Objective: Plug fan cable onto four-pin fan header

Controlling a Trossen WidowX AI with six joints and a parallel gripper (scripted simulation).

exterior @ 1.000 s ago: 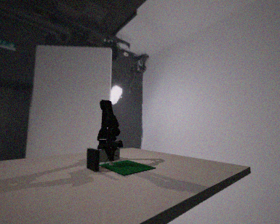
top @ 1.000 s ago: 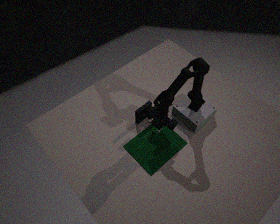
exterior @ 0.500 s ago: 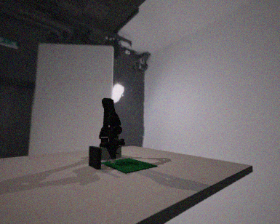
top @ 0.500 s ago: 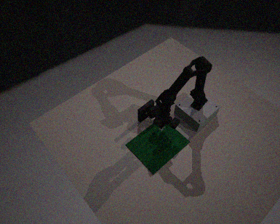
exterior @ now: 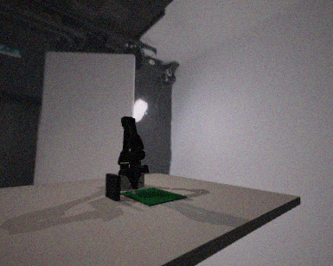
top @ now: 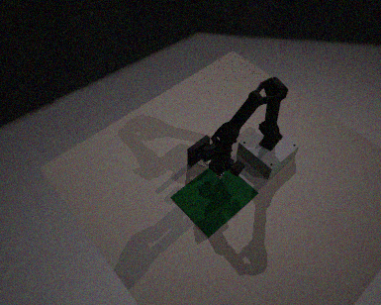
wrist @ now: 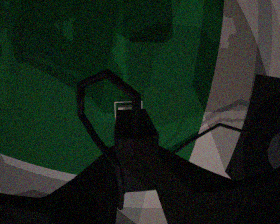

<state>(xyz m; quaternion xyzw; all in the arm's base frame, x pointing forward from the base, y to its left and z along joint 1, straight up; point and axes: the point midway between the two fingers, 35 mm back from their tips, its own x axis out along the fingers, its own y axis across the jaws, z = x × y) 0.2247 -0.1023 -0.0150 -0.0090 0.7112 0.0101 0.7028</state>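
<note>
My gripper tip is 1 cm below the fan plug and 1 cm short of it. The rest, counted from my gripper tip: green board 10 cm ahead, 5 cm below, 4 cm to the left; then black fan 13 cm to the right, 2 cm above, 1 cm behind; then four-pin fan header 4 cm below.
</note>
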